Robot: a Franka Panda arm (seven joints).
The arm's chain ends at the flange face. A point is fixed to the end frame.
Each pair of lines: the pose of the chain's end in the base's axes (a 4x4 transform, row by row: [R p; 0 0 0 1], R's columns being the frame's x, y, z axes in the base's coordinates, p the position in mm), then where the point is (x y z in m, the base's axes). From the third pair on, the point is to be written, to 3 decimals.
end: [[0.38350 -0.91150 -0.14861 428.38], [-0.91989 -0.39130 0.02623 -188.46], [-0.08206 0.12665 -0.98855 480.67], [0 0 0 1]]
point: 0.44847 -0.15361 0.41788
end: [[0.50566 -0.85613 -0.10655 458.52], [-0.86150 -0.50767 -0.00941 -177.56], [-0.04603 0.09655 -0.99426 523.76], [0 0 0 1]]
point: 0.47658 -0.14133 0.46114
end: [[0.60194 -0.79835 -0.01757 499.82], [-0.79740 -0.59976 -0.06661 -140.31], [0.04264 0.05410 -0.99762 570.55], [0 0 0 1]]
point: 0.519 -0.105 0.508
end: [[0.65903 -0.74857 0.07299 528.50], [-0.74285 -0.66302 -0.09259 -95.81], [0.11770 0.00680 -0.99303 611.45], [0 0 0 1]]
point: 0.550 -0.061 0.549
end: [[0.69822 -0.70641 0.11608 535.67], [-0.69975 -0.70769 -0.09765 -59.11], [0.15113 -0.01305 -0.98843 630.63], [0 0 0 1]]
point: 0.557 -0.023 0.569
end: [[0.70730 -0.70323 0.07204 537.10], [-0.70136 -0.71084 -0.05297 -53.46], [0.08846 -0.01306 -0.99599 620.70], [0 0 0 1]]
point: 0.556 -0.015 0.560
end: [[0.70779 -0.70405 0.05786 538.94], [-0.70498 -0.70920 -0.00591 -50.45], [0.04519 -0.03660 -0.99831 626.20], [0 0 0 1]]
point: 0.557 -0.009 0.567
